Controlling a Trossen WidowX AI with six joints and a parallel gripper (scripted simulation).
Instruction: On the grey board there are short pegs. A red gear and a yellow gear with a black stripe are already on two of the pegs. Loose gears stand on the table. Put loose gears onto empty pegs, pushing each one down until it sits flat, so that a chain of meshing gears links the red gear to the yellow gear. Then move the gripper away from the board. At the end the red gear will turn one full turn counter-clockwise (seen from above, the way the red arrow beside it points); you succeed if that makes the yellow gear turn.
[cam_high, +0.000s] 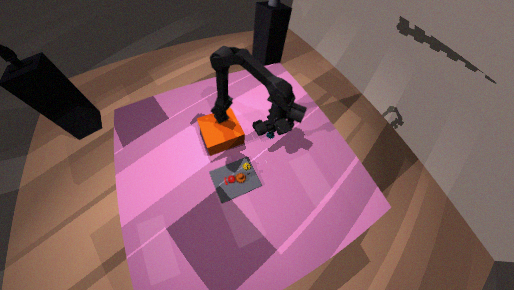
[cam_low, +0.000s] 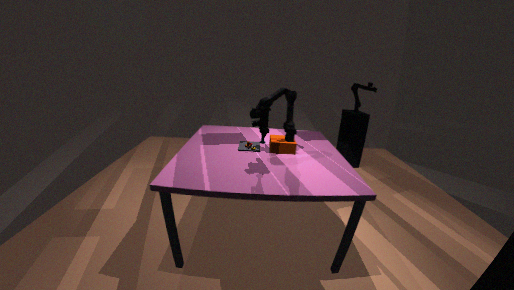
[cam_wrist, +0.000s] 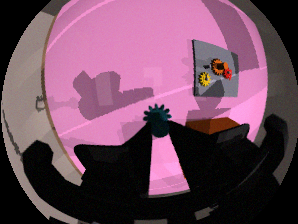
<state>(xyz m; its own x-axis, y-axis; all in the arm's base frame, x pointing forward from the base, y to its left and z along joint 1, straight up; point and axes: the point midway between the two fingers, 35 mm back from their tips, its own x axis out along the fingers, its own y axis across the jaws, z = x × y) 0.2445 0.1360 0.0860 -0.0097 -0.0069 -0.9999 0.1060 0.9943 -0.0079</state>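
The yellow gear lies 4 cm ahead of my gripper tip, 16 cm to the right of it and 13 cm below it. Also, from my gripper tip: teal gear 1 cm below; then red gear 5 cm ahead, 26 cm to the right, 13 cm below; then orange gear 7 cm ahead, 22 cm to the right, 12 cm below.
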